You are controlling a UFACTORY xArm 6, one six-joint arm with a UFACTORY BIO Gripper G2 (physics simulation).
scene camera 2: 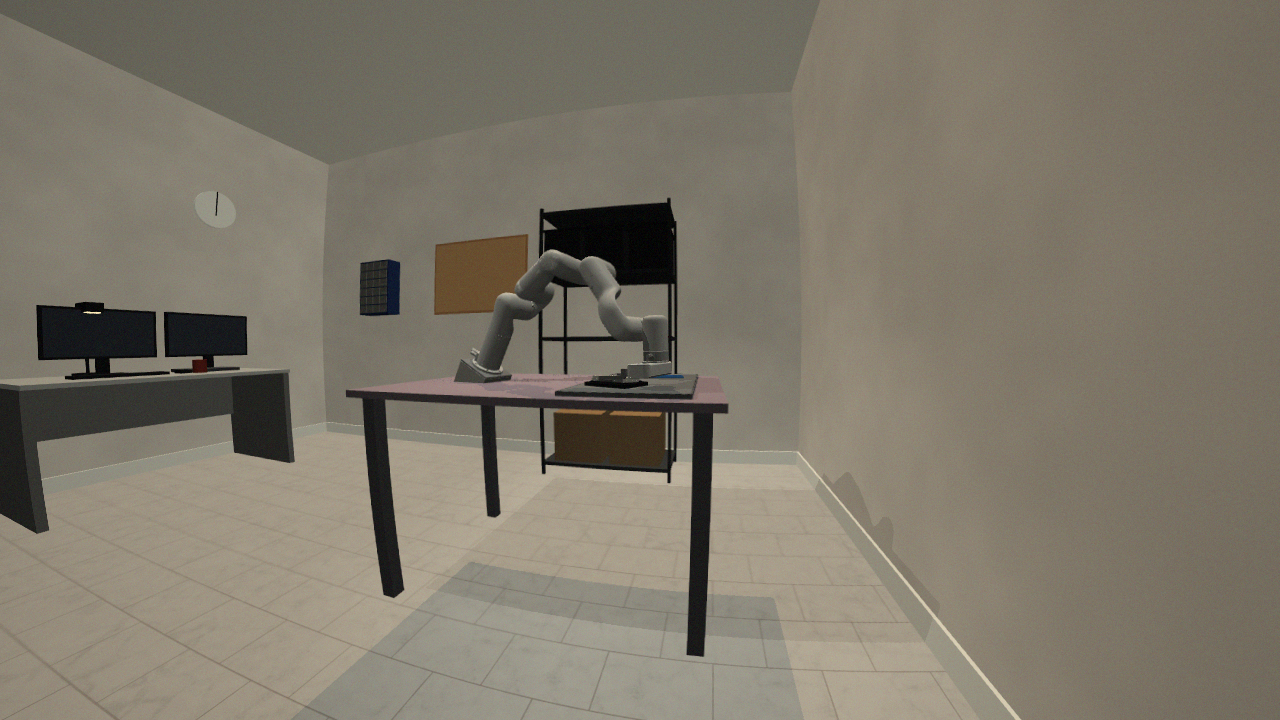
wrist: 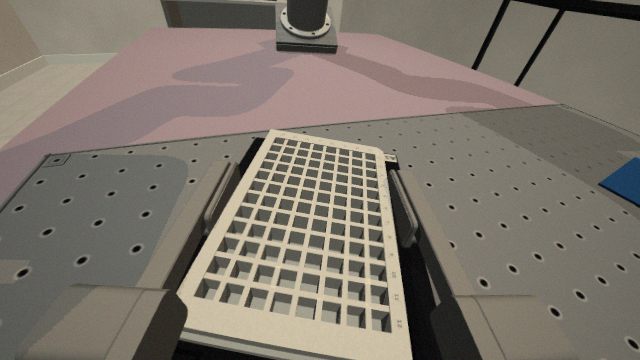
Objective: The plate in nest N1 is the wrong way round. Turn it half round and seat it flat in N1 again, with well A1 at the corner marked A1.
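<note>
My gripper (scene camera 2: 648,368) (wrist: 310,207) points down and is shut on the cream well plate (wrist: 312,225), with one finger at each long side. The plate looks level. Its column numbers run down the right edge, with 12 at the near end; its row letters are at the far edge, too small to read. The black nest (scene camera 2: 615,384) (wrist: 417,285) shows under and beside the plate. A small pale corner tag (wrist: 390,158) is next to the plate's far right corner; its lettering is barely legible. Whether the plate touches the nest floor is hidden.
The grey perforated board (scene camera 2: 675,388) (wrist: 505,200) lies on the pink table (scene camera 2: 429,386) (wrist: 330,95). A blue flat item (scene camera 2: 669,376) (wrist: 625,181) lies on the board at the right in the wrist view. The arm's base (scene camera 2: 481,371) (wrist: 306,42) stands across the table.
</note>
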